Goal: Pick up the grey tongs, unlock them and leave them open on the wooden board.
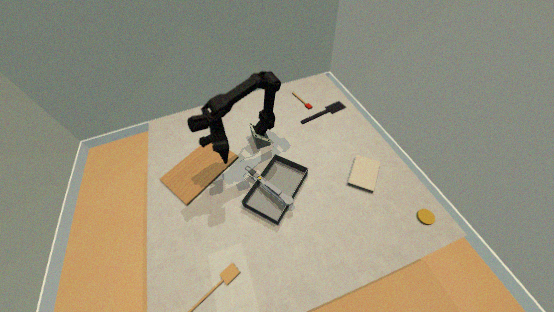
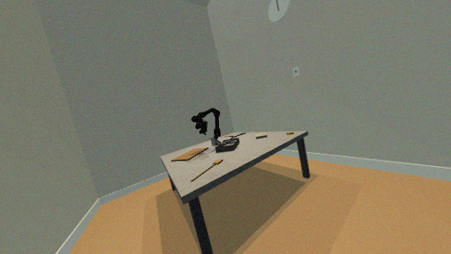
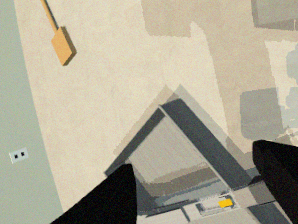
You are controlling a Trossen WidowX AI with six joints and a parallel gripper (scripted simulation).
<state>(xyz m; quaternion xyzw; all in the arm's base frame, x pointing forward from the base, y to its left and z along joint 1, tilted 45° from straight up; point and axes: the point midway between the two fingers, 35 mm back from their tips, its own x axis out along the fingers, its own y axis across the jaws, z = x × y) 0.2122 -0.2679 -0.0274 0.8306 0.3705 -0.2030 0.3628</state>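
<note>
The yellow lock piece is 50 mm ahead of my gripper tip, 120 mm to the left of it and 140 mm below it. Also, from my gripper tip: wooden board (180 mm behind, 150 mm to the right, 200 mm below); then pale block (210 mm ahead, 610 mm to the left, 190 mm below); then roasting tin (110 mm ahead, 180 mm to the left, 180 mm below).
</note>
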